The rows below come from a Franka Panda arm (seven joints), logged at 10 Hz.
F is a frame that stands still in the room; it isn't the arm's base.
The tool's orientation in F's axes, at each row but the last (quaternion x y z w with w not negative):
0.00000 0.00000 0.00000 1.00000
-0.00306 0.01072 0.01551 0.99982
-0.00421 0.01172 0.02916 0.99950
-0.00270 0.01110 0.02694 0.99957
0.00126 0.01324 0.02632 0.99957
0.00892 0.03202 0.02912 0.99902
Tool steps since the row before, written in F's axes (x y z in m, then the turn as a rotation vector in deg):
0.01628 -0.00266 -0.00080 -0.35 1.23 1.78
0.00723 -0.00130 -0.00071 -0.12 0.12 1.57
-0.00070 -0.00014 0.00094 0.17 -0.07 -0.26
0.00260 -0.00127 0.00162 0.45 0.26 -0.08
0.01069 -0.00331 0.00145 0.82 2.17 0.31
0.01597 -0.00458 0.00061 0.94 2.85 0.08
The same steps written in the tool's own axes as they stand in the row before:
0.01628 -0.00266 -0.00080 -0.35 1.23 1.78
0.00720 -0.00152 -0.00056 -0.15 0.11 1.57
-0.00073 -0.00011 0.00092 0.17 -0.08 -0.26
0.00249 -0.00142 0.00167 0.47 0.24 -0.07
0.01046 -0.00386 0.00174 0.92 2.12 0.33
0.01560 -0.00548 0.00171 1.10 2.79 0.09

